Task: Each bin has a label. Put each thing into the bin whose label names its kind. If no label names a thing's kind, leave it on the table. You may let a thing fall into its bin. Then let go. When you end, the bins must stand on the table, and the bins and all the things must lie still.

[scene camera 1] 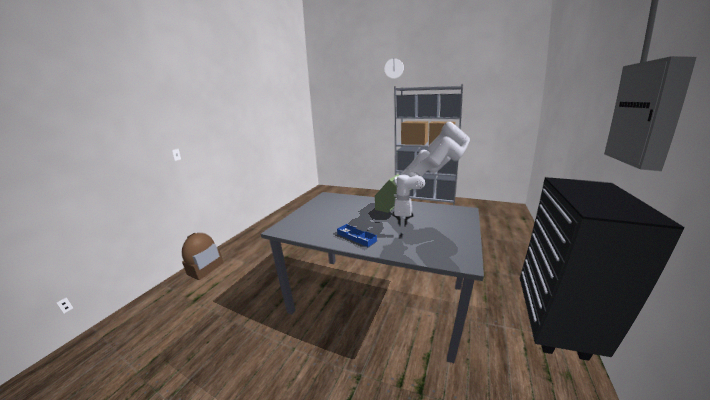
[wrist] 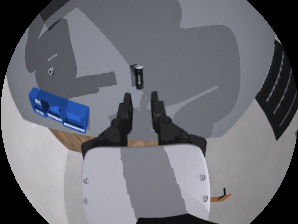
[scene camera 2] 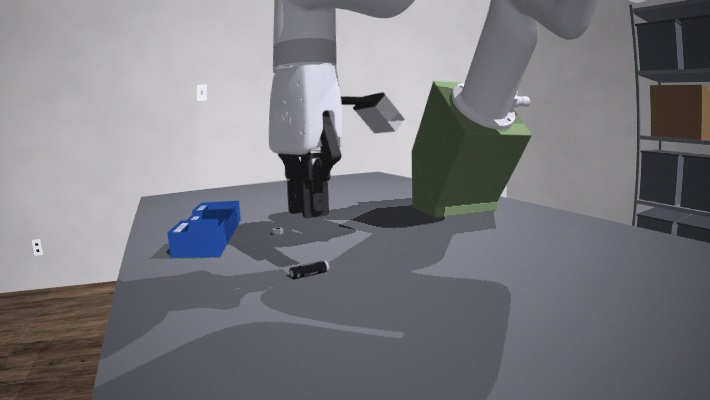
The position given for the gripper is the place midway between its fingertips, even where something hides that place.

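Note:
The gripper (scene camera 2: 308, 214) is visible. A blue two-compartment bin (scene camera 2: 203, 242) is visible as well, and the wrist view shows the bin (wrist: 69, 110) too.

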